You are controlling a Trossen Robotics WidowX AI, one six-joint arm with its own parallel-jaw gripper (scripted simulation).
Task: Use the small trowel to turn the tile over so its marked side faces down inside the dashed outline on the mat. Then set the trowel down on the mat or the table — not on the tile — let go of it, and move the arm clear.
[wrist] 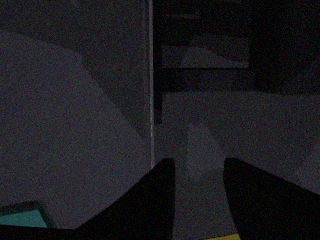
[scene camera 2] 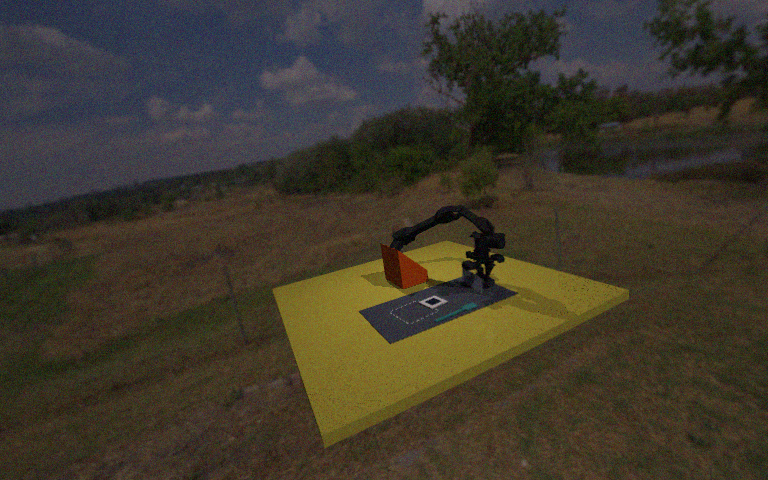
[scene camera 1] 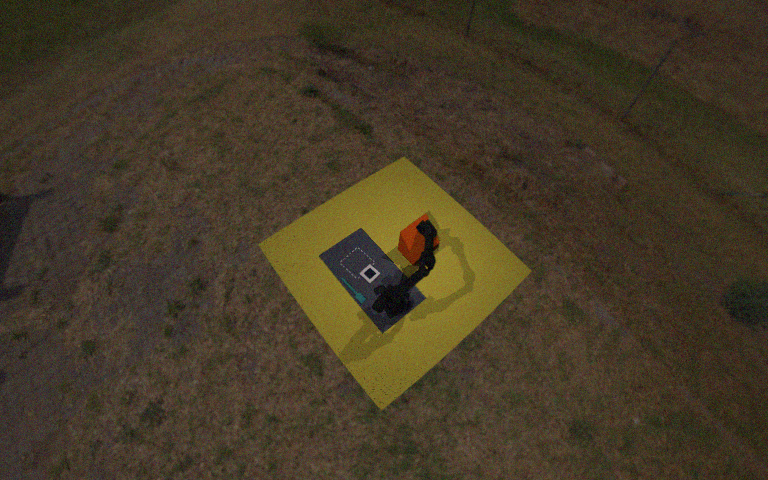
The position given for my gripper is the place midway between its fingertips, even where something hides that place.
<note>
In view: my gripper (wrist: 198, 168) and a trowel (wrist: 276, 53).
</note>
